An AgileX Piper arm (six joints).
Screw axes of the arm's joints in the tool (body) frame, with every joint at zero. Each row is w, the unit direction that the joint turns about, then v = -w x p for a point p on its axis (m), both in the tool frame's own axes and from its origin. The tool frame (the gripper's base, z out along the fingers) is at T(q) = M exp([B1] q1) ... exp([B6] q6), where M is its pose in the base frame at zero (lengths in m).
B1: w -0.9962 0 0.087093 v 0.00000 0.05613 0.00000
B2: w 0 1 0 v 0.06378 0.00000 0.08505
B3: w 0 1 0 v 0.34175 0.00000 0.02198
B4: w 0 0 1 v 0.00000 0.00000 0.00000
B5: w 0 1 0 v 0.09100 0.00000 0.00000
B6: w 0 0 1 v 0.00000 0.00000 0.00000
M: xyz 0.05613 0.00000 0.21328 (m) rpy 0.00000 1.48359 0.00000 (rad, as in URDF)
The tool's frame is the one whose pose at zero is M.
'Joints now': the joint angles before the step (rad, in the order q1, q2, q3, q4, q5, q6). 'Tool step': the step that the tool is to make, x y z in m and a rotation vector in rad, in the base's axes. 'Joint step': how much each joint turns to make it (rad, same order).
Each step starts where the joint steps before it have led.
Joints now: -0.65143, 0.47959, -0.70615, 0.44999, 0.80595, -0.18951
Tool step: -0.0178, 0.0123, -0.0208, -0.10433, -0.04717, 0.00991
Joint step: -0.00086, -0.14421, 0.11014, 0.00675, -0.04783, -0.07697
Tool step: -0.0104, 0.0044, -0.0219, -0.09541, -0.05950, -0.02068
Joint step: 0.00123, -0.11901, 0.11253, -0.00173, -0.09168, -0.05699
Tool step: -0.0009, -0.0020, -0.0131, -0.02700, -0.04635, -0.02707
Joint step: -0.00108, -0.04338, 0.07008, 0.01381, -0.08347, -0.02000
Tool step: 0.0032, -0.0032, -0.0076, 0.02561, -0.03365, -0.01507
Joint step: -0.00036, 0.00005, 0.04081, 0.03615, -0.05834, -0.00201
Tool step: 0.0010, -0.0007, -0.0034, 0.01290, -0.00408, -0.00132
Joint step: 0.00107, 0.00001, 0.01397, 0.01073, -0.01104, 0.00098
